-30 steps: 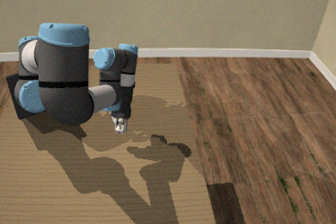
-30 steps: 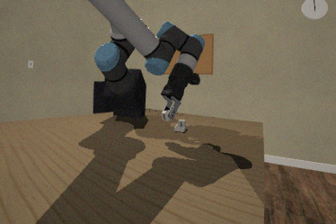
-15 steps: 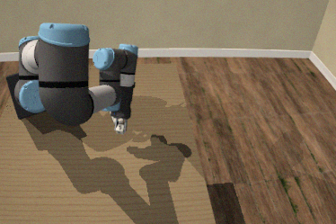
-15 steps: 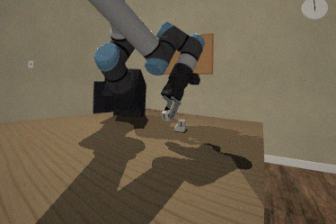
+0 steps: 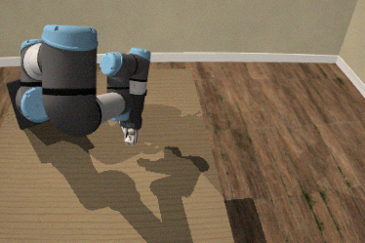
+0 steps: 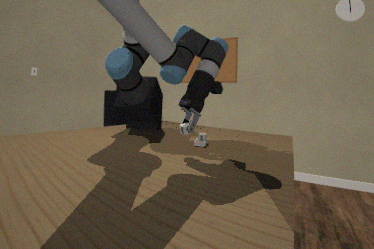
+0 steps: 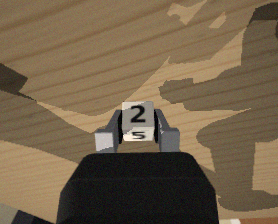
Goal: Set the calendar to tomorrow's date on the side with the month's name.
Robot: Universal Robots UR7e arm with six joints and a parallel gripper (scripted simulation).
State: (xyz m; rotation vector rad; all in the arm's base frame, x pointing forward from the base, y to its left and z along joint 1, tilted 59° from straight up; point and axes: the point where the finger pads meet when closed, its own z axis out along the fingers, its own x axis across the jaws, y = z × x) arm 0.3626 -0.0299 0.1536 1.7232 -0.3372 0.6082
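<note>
Right now my hand is 10 mm to the left of the white digit cube and 10 mm above it. Also, from my hand: white tray 150 mm to the left, 80 mm below.
</note>
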